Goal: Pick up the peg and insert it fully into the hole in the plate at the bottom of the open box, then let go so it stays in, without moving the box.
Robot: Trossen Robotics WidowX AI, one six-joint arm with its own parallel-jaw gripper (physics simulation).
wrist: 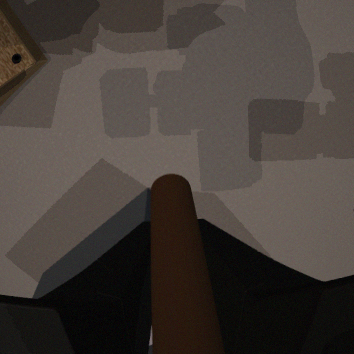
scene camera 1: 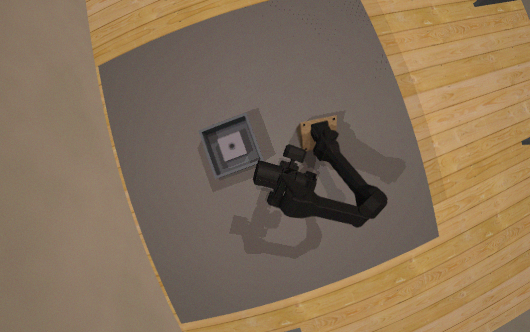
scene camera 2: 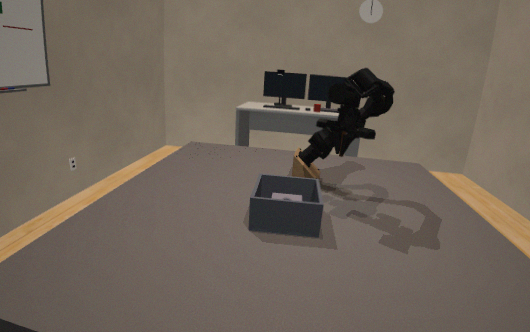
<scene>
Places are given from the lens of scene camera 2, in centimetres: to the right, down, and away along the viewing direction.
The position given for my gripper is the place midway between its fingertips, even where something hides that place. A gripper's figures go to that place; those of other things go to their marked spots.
my gripper (scene camera 2: 339, 154): 24, -4, 91
grey-blue box (scene camera 2: 301, 218): 10, 14, 74
</scene>
